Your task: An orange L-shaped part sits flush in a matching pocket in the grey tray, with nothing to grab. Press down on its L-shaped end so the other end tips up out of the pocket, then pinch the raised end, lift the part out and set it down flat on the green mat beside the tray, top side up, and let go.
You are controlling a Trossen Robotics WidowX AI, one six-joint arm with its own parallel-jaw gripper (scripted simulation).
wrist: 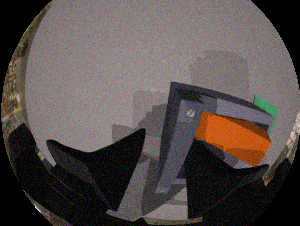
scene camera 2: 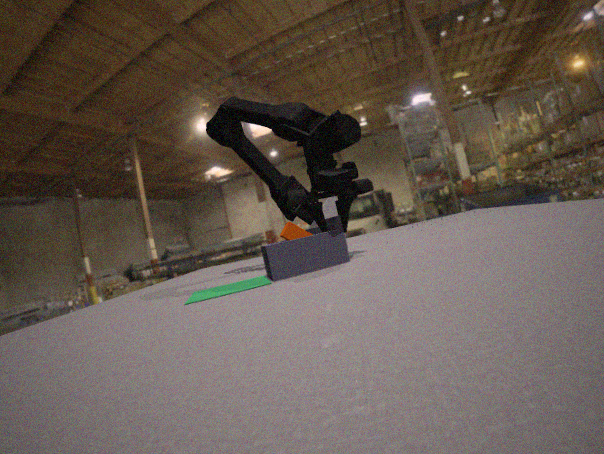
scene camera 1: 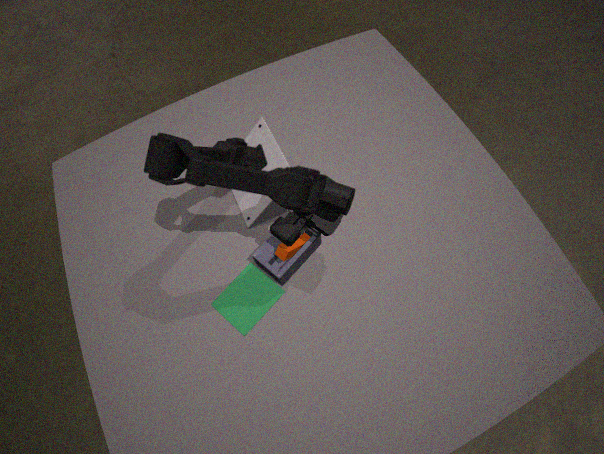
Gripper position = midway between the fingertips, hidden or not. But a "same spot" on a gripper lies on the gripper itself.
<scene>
My gripper shows in the wrist view, in scene camera 2 and in scene camera 1 (pixel 307 224). One and the same spot on my gripper: (scene camera 2: pixel 311 205) is (wrist: pixel 265 163).
</scene>
